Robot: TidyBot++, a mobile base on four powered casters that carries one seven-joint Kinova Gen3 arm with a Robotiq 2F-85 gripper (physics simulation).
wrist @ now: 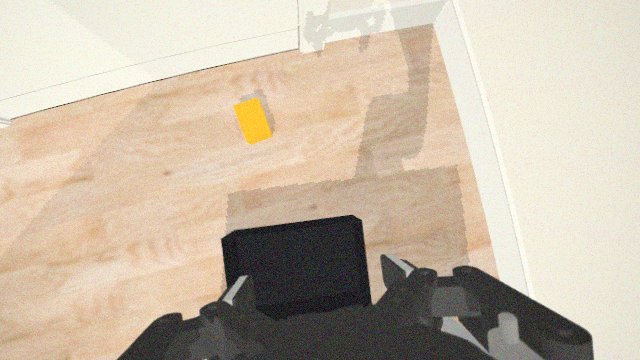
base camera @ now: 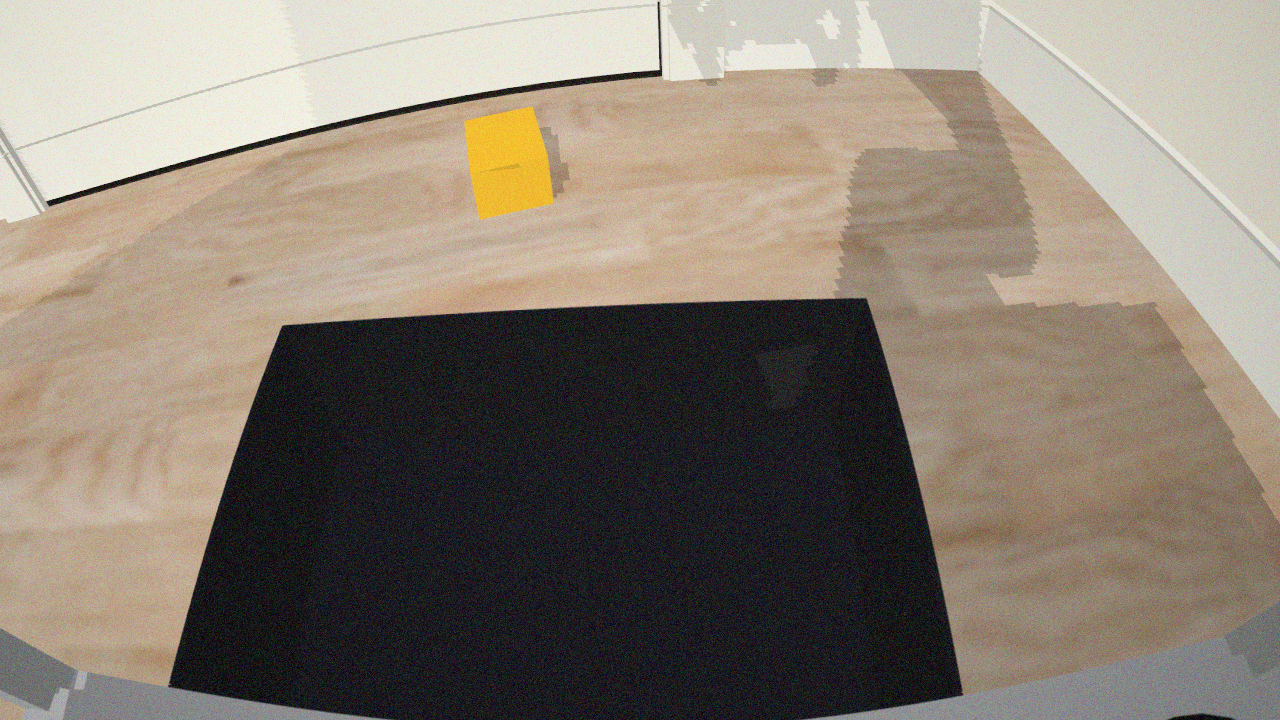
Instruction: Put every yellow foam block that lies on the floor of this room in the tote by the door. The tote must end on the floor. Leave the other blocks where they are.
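Places are measured from the arm's base along level axes (x up, y ahead, z left), in centimetres.
Pixels of known places: gripper, fingertip midpoint: [wrist: 319,279].
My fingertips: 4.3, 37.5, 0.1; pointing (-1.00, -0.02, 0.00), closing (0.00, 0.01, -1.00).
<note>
Ahead of a thing's pixels: the offset from my fingertips to its top centre, as dx, dy, dz. "pt": to the spot under its first point.
A yellow foam block @[-39.5, +23.5, +10.3] [base camera: 510,165] [wrist: 253,121] lies on the wood floor between the door and the tote, apart from both. The black tote @[-34.0, -12.5, +3.6] [base camera: 572,324] [wrist: 295,225] stands on the floor close in front of the base. Its inside is too dark to tell what it holds; a faint lighter patch shows at its upper right in the base view. My gripper [wrist: 319,279] is open and empty, pointing down above the tote, whose near part is hidden behind the gripper body in the wrist view. The gripper does not show in the base view.
The white door @[pt -37.6, +38.3, +25.8] [base camera: 375,67] [wrist: 150,37] is shut beyond the block. A wall with a pale skirting board [base camera: 1118,179] [wrist: 481,150] runs along the right and meets the door wall in a corner. The grey base frame [base camera: 1118,682] crosses the bottom of the base view. Arm shadows fall on the floor.
</note>
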